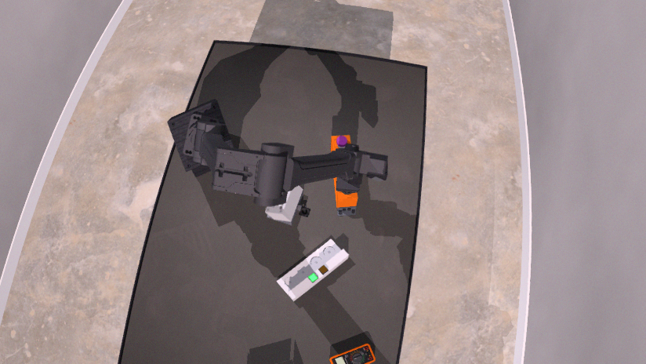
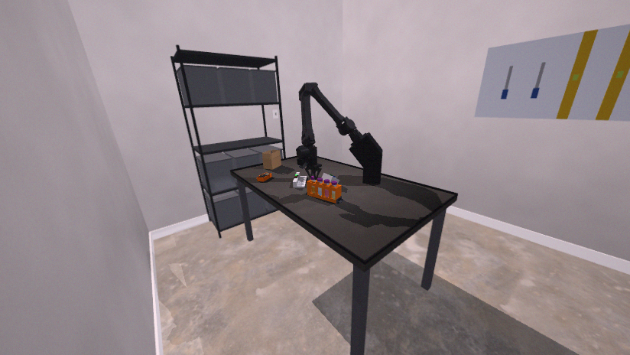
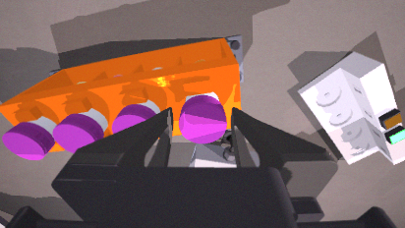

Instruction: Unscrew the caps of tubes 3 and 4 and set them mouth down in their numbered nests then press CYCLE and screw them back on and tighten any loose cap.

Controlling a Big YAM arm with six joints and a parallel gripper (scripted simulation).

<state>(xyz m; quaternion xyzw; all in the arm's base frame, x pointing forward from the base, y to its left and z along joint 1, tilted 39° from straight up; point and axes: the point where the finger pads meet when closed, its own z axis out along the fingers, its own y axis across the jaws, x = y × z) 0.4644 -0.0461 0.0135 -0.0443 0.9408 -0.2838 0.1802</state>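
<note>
The cap is right at my hand. Also, from my hand: green key: 22 cm behind, 5 cm to the right, 5 cm below; blue key: 21 cm behind, 5 cm below; key housing: 20 cm behind, 6 cm below, 3 cm to the right.
</note>
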